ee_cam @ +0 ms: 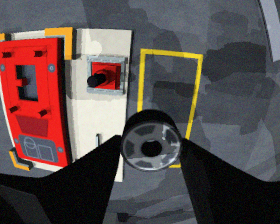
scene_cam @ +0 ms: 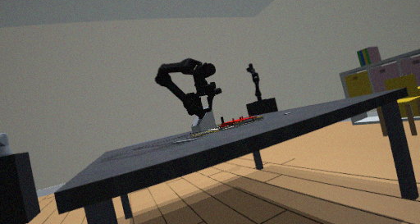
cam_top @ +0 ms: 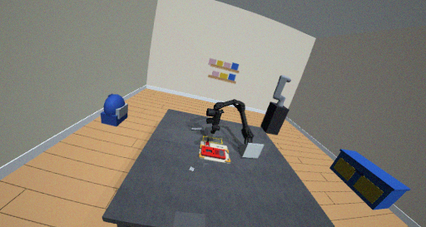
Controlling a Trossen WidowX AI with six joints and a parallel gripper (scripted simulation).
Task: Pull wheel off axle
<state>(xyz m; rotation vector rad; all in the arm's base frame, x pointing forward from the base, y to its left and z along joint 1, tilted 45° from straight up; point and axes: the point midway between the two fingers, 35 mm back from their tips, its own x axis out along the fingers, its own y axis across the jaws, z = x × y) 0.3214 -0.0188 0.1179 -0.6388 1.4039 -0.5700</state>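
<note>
Now: the upright axle 70 mm below my gripper tip, 60 mm to the left of it and 30 mm ahead of it. From my gripper tip the other things lie so: grey wheel right at my gripper tip.
</note>
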